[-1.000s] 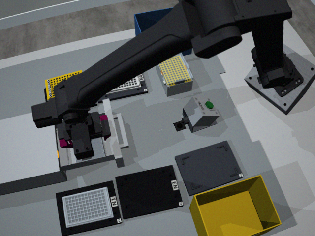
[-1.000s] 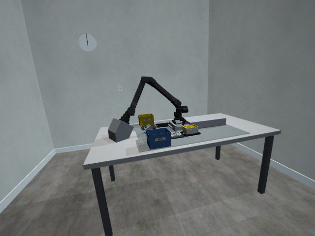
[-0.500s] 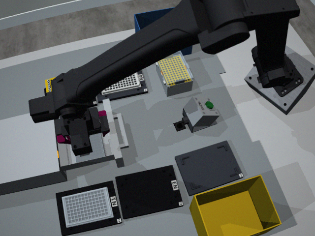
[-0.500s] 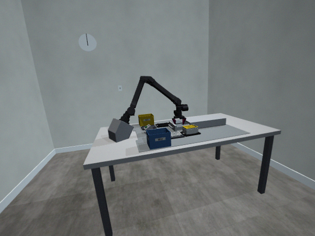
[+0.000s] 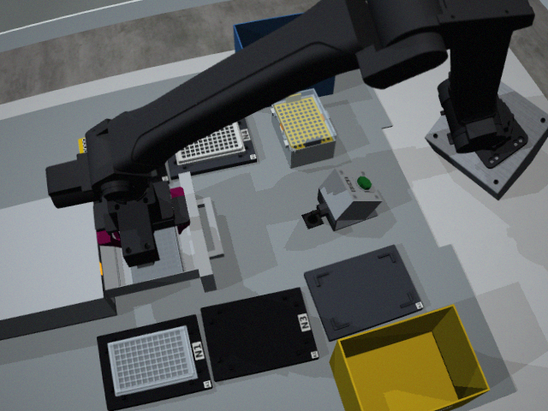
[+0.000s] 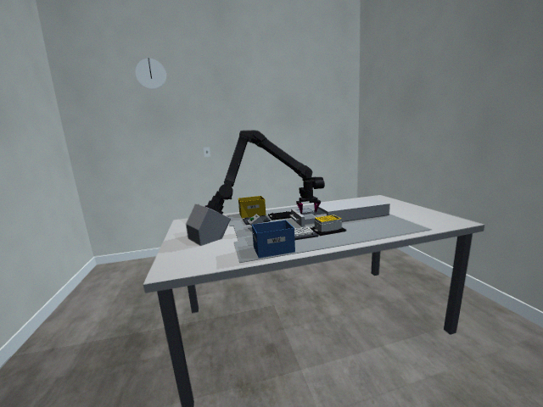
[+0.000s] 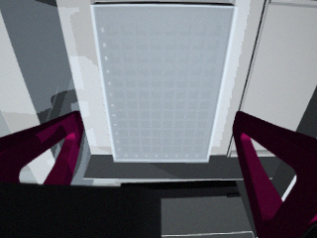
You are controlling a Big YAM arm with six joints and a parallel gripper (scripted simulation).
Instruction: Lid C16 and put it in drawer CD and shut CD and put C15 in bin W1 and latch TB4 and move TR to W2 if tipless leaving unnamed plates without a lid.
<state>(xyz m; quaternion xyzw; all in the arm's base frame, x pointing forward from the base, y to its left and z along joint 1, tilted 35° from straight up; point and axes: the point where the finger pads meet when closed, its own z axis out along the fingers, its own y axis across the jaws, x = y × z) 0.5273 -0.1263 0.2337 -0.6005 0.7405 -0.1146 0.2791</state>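
My gripper is now 4 cm above the plate lid. The rest, counted from my hand: cooler drawer (4 cm below, 4 cm ahead, 1 cm to the right); then black plate (4 cm below); then cooler CD (16 cm ahead, 3 cm to the right, 3 cm below).
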